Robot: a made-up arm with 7 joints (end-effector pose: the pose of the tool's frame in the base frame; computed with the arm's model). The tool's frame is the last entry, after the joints. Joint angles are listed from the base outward.
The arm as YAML. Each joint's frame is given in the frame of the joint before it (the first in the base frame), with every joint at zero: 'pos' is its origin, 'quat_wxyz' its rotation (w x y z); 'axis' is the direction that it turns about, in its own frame. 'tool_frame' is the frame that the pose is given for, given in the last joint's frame.
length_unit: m
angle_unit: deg
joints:
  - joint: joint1
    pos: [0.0, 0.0, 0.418]
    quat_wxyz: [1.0, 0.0, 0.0, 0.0]
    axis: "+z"
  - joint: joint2
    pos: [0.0, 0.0, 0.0]
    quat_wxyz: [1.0, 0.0, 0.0, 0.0]
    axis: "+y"
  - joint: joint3
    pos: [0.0, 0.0, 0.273]
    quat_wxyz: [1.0, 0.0, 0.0, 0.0]
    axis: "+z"
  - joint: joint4
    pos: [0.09, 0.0, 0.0]
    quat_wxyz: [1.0, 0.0, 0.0, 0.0]
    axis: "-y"
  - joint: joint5
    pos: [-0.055, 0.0, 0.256]
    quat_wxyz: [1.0, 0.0, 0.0, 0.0]
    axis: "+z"
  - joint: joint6
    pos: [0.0, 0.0, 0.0]
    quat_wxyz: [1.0, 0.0, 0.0, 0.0]
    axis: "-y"
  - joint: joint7
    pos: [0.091, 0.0, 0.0]
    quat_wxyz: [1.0, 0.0, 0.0, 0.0]
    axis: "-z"
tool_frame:
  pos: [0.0, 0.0, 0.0]
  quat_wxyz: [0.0, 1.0, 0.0, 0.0]
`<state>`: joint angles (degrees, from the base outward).
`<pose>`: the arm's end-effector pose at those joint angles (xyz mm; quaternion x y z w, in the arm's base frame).
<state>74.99 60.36 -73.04 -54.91 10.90 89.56 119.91</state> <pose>445.8 396.9 586.6 0.6004 -0.6990 0.3774 0.0920</pose>
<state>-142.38 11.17 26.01 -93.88 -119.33 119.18 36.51</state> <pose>-193.0 -429.0 625.1 0.4289 -0.4474 -0.4419 0.6486</pose>
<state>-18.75 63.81 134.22 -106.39 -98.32 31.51 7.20</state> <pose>228.9 281.5 729.6 0.7766 0.4933 0.1460 0.3636</pose>
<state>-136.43 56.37 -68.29 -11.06 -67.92 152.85 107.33</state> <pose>-409.4 -346.7 662.5 0.0290 -0.3938 -0.0187 0.9185</pose>
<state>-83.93 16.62 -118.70 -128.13 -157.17 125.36 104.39</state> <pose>-331.5 89.8 532.6 0.1478 -0.5131 -0.6801 0.5023</pose>
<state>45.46 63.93 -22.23 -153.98 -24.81 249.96 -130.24</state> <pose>224.4 116.0 283.0 -0.0551 0.9646 0.1800 0.1846</pose>
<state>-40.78 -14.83 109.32 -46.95 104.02 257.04 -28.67</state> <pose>2.5 228.5 817.4 -0.4170 0.4849 -0.5186 0.5675</pose>
